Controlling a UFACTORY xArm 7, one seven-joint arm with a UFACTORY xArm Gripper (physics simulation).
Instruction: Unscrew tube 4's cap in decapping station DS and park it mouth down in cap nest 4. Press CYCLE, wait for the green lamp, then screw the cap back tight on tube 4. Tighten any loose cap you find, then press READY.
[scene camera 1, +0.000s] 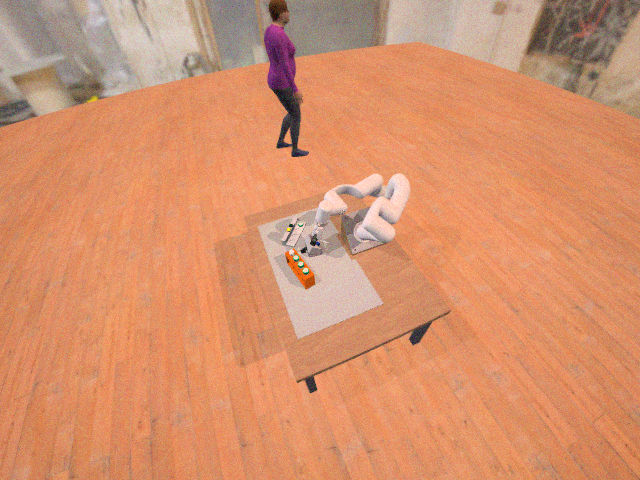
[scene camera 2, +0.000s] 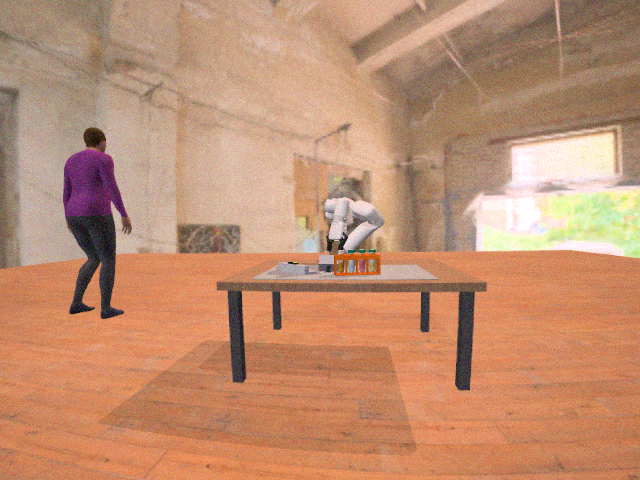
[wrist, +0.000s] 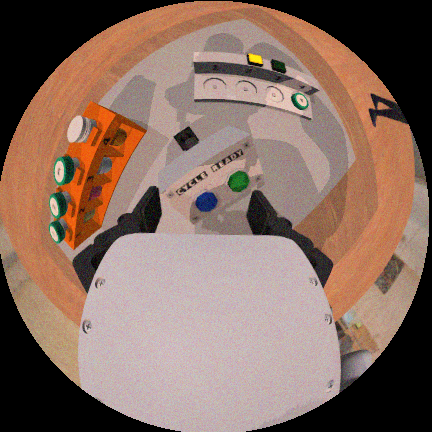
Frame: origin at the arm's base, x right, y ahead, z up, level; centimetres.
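Seen in the pictures: gripper, fingertip midpoint: (scene camera 1: 315, 239) (scene camera 2: 334, 251) (wrist: 204, 200); arm's base, link origin: (scene camera 1: 363, 232) (scene camera 2: 345, 248).
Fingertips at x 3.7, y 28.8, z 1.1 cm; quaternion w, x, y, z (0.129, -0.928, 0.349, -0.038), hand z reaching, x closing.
Note:
Offsets run from my fingertips to a thing's middle. "spot": to the spot under its first point.
My gripper (scene camera 1: 314, 242) (scene camera 2: 336, 246) (wrist: 204, 200) is open and empty above the button box @(dz -6.0, dx +1.9, dy +1.2 cm) (wrist: 172, 167). In the wrist view the blue CYCLE button @(dz -3.8, dx -0.5, dy -0.9 cm) (wrist: 206, 201) shows between its fingertips, with the green READY button @(dz -3.8, dx +4.0, dy -1.2 cm) (wrist: 238, 181) beside it. Tube 4 @(dz -3.9, dx -5.3, dy +15.8 cm) (wrist: 79, 129) stands uncapped with a white top in the orange rack @(dz -5.0, dx -12.9, dy +13.9 cm) (scene camera 1: 309, 281) (scene camera 2: 356, 273) (wrist: 132, 128). Its green-rimmed cap @(dz -8.8, dx +24.2, dy +3.3 cm) (wrist: 300, 101) (scene camera 1: 300, 224) sits in nest 4 of the cap nest strip @(spot: dz -9.1, dx +12.1, dy +9.0 cm) (wrist: 230, 98). The yellow lamp @(dz -4.8, dx +18.7, dy +12.5 cm) (wrist: 255, 59) (scene camera 1: 288, 229) is lit; the green lamp @(dz -4.8, dx +21.9, dy +10.1 cm) (wrist: 278, 65) is dark.
Three tubes with green caps (wrist: 63, 170) (wrist: 58, 205) (wrist: 57, 232) stand in the rack; their tightness cannot be told. A small black block @(spot: dz -7.6, dx +2.4, dy +7.1 cm) (wrist: 186, 138) lies between rack and nest strip. A person (scene camera 1: 280, 56) (scene camera 2: 90, 186) stands away from the table (scene camera 1: 361, 347) (scene camera 2: 351, 285).

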